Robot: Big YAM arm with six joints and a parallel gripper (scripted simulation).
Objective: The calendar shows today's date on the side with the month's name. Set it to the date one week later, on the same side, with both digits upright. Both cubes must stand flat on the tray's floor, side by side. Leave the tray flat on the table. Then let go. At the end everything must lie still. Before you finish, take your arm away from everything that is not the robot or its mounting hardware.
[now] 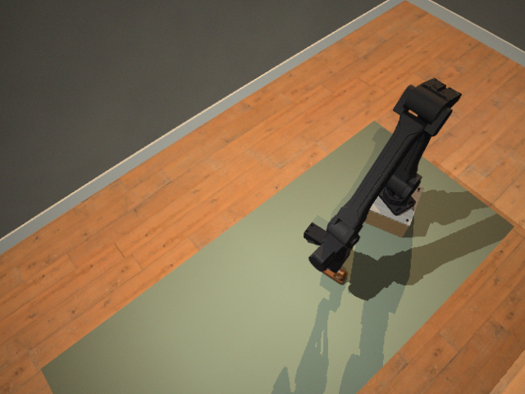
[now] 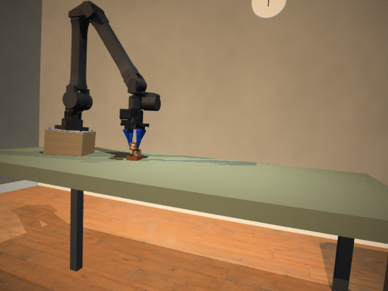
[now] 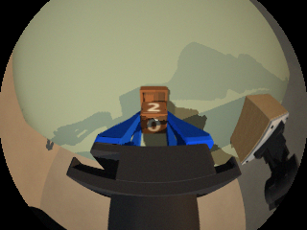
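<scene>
Right now my hand is 50 mm above the brown tray, 10 mm to the right of it and 10 mm past it. The rest, counted from my hand: brown digit cube right at my hand.
</scene>
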